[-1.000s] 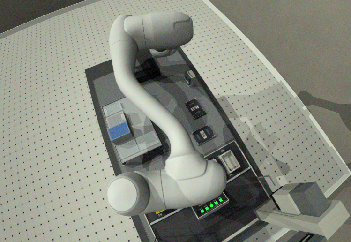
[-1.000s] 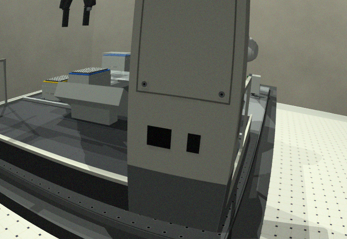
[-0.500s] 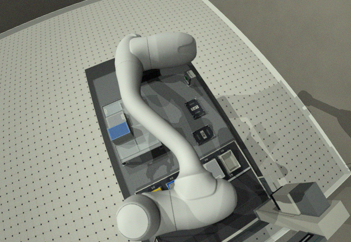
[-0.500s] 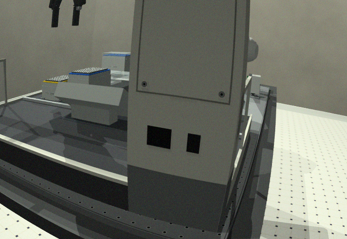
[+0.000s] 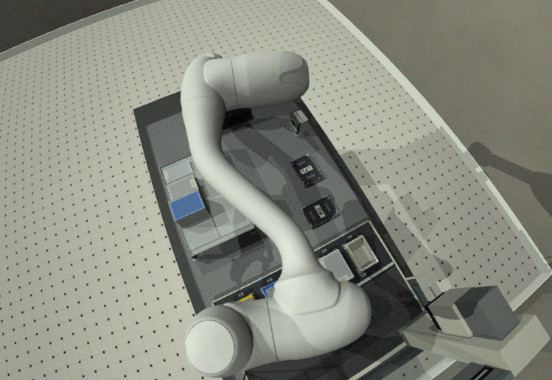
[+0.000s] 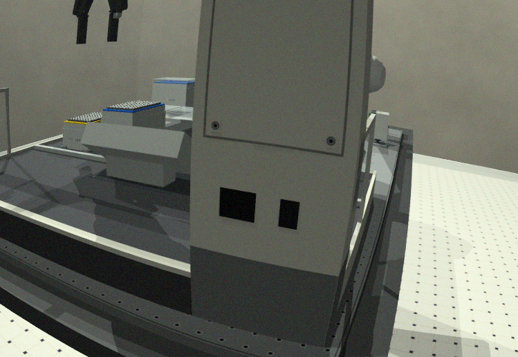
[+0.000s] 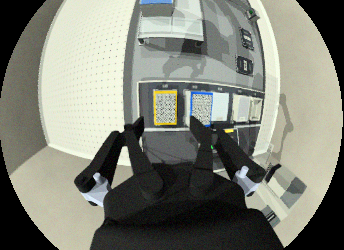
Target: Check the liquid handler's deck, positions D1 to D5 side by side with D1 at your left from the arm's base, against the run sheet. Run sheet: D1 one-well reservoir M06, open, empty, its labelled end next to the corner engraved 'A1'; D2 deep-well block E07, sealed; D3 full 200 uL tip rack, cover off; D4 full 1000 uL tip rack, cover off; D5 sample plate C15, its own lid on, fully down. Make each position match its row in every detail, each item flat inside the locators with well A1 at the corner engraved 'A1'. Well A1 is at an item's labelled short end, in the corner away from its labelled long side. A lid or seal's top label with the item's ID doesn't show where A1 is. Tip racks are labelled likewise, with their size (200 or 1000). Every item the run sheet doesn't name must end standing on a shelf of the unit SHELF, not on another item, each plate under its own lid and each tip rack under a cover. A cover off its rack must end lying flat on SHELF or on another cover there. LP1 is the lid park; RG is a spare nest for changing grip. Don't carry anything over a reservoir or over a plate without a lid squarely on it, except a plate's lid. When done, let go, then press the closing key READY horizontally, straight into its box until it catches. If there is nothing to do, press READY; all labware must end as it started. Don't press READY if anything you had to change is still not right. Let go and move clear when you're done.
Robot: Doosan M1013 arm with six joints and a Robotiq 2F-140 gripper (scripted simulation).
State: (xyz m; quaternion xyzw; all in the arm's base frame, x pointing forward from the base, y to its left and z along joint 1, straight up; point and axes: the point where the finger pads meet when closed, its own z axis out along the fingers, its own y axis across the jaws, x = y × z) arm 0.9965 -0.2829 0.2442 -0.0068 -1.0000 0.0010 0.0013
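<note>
My gripper is now 10 mm short of the yellow-rimmed tip rack, 10 mm to the right of it and 220 mm above it. Also, from my hand: flat lid: 250 mm to the left, 250 mm below; then white well plate: 250 mm to the left, 250 mm below; then blue-rimmed tip rack: 10 mm ahead, 130 mm to the left, 190 mm below.
</note>
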